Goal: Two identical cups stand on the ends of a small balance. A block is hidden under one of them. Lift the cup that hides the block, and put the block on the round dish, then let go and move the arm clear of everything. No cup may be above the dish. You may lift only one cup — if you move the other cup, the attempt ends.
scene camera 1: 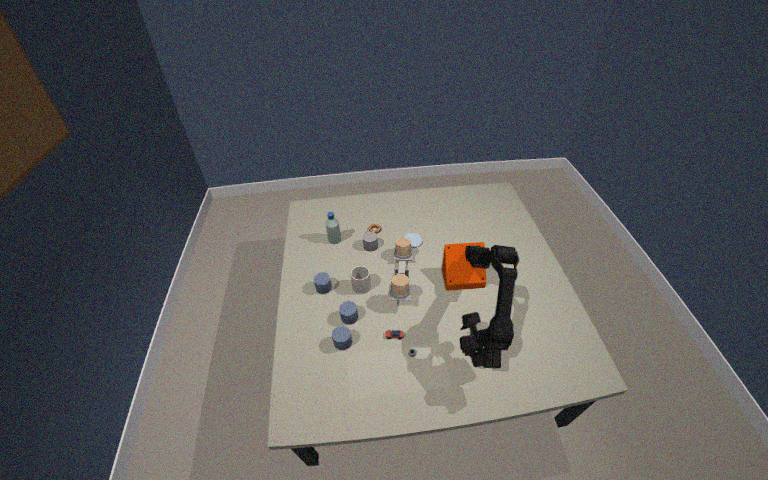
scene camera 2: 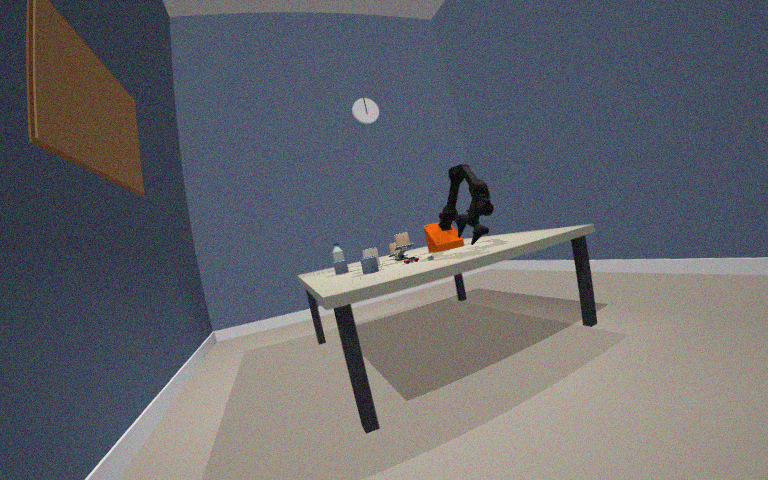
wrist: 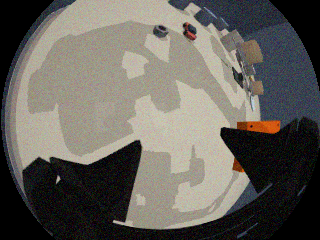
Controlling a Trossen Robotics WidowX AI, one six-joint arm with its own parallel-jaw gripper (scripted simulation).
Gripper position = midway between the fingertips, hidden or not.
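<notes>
Gripper, mine (scene camera 1: pixel 464 341): open, holding nothing. My gripper (wrist: pixel 182 138), seen here as well.
</notes>
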